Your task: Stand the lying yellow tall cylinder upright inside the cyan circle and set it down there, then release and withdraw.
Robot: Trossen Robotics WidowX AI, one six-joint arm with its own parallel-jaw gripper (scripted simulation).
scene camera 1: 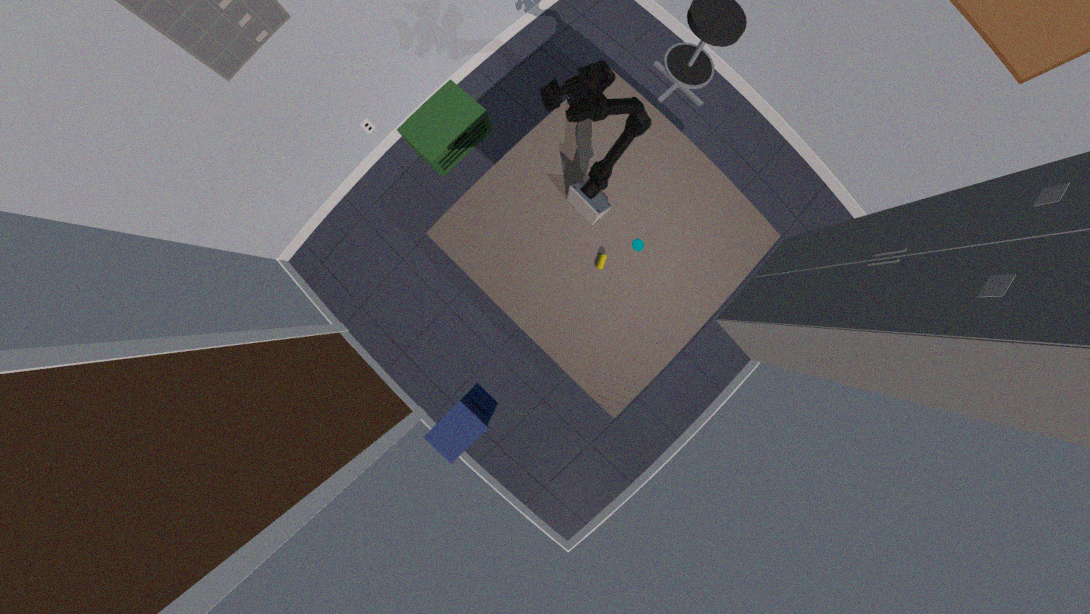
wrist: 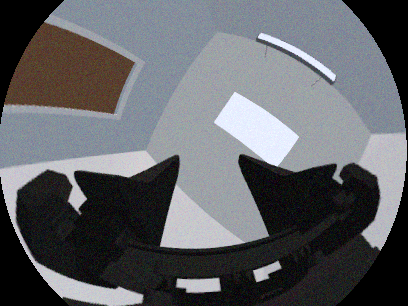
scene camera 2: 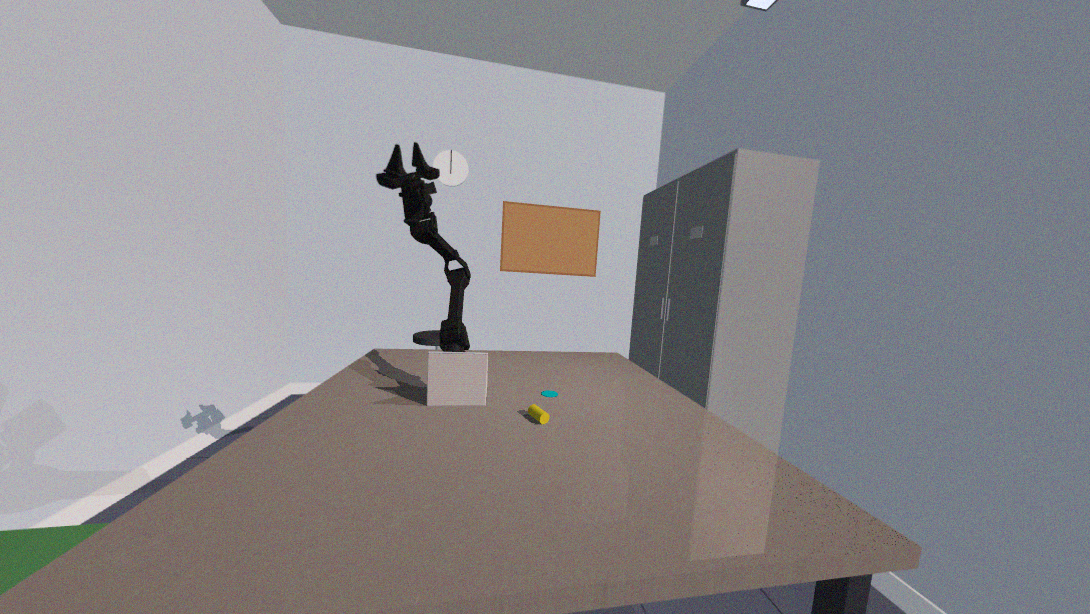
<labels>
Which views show my gripper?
Scene camera 1, the wrist view and scene camera 2: all of them.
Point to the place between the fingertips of my gripper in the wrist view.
209, 158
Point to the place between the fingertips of my gripper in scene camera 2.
406, 143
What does my gripper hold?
Nothing.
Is my gripper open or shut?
Open.
</labels>
